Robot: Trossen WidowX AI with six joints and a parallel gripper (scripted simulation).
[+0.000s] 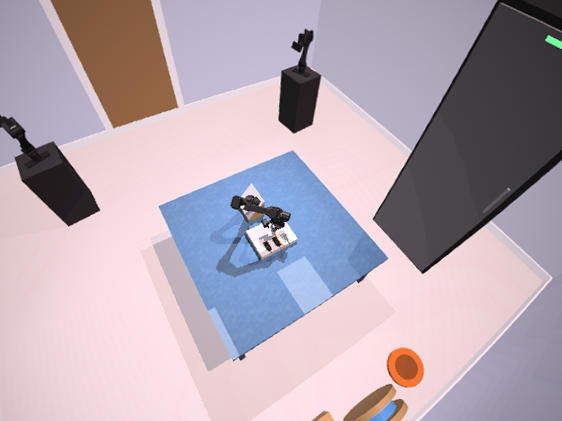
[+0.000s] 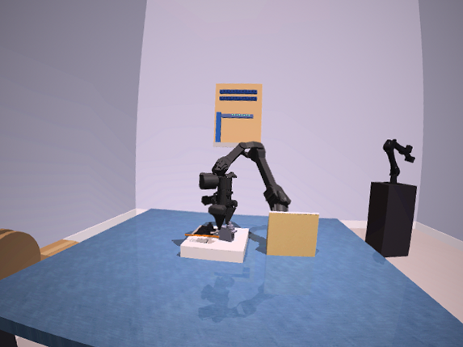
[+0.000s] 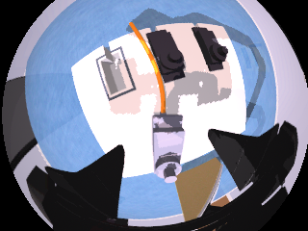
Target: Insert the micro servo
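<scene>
Right now the white robot deck is 8 cm below my gripper tip, 3 cm to the right of it and 2 cm behind it.
</scene>
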